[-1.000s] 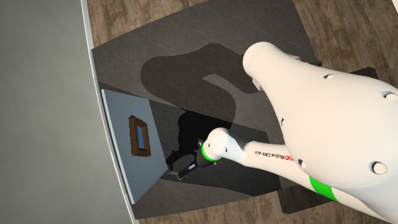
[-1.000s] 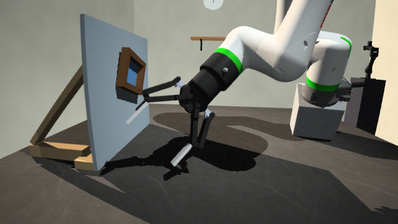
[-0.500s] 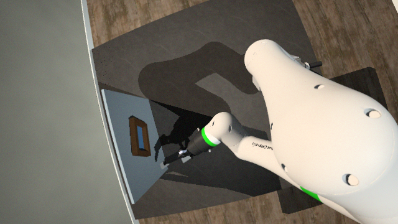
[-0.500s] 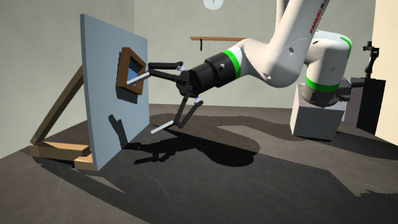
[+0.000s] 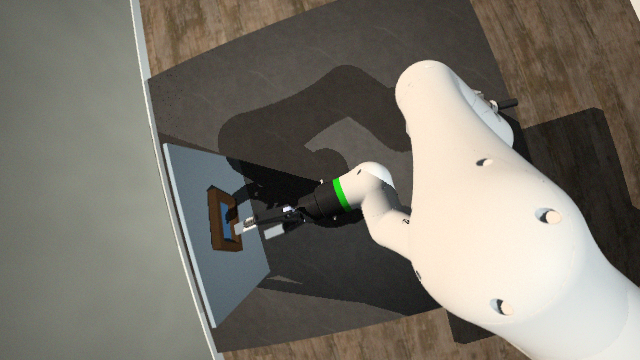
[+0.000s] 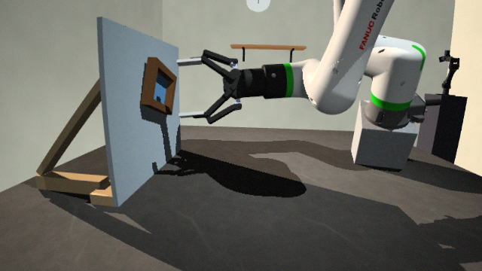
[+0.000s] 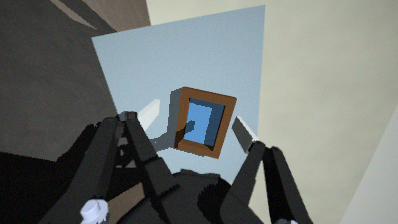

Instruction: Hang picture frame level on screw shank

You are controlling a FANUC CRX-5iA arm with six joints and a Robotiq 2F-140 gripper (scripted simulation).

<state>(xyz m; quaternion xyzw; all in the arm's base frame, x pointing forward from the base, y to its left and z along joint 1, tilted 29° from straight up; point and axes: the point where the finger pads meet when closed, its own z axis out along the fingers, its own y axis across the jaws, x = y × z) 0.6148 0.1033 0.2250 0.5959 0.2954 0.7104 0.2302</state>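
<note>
The picture frame is 9 cm ahead of my hand and 5 cm to the right of it. Round my hand: pale blue wall panel: 11 cm ahead, 5 cm below, 4 cm to the right.
</note>
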